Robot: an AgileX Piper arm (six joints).
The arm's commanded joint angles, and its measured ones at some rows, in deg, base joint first. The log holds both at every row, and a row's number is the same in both.
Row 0, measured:
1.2 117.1 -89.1 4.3 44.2 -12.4
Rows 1 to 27, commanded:
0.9 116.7 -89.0 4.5 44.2 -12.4
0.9 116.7 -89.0 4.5 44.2 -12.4
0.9 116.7 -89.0 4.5 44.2 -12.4
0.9 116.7 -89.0 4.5 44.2 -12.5
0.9 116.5 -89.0 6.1 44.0 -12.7
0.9 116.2 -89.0 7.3 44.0 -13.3
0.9 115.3 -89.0 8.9 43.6 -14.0
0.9 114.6 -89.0 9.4 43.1 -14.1
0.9 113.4 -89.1 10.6 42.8 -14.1
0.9 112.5 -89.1 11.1 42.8 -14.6
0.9 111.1 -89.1 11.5 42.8 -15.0
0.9 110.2 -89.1 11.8 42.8 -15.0
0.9 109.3 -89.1 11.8 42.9 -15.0
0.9 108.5 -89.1 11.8 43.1 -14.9
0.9 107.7 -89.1 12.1 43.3 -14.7
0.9 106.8 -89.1 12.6 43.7 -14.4
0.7 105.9 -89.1 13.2 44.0 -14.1
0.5 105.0 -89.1 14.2 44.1 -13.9
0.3 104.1 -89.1 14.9 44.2 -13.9
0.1 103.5 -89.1 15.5 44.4 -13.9
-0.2 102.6 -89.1 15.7 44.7 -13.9
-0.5 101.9 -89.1 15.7 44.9 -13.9
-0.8 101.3 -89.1 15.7 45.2 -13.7
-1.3 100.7 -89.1 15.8 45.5 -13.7
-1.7 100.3 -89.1 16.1 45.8 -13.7
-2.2 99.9 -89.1 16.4 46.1 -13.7
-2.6 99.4 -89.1 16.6 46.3 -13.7
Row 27, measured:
-0.9 101.5 -89.1 15.6 45.5 -14.0
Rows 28 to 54, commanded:
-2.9 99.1 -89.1 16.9 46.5 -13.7
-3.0 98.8 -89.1 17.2 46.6 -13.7
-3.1 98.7 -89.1 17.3 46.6 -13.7
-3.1 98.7 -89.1 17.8 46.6 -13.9
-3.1 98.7 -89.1 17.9 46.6 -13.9
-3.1 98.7 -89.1 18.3 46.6 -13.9
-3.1 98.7 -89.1 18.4 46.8 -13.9
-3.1 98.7 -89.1 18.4 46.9 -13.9
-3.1 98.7 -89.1 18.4 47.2 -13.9
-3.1 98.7 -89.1 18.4 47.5 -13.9
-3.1 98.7 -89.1 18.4 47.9 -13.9
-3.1 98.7 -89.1 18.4 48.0 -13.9
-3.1 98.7 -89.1 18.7 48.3 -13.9
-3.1 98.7 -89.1 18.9 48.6 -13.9
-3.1 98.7 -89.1 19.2 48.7 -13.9
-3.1 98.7 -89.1 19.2 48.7 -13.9
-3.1 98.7 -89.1 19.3 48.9 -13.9
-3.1 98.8 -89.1 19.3 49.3 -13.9
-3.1 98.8 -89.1 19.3 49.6 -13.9
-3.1 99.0 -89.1 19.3 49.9 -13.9
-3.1 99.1 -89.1 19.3 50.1 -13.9
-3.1 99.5 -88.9 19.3 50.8 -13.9
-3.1 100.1 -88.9 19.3 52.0 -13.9
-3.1 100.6 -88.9 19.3 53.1 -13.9
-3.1 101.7 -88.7 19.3 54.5 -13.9
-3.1 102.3 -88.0 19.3 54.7 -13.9
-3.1 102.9 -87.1 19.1 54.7 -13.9
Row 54, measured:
-3.0 100.3 -89.1 19.2 52.6 -14.0
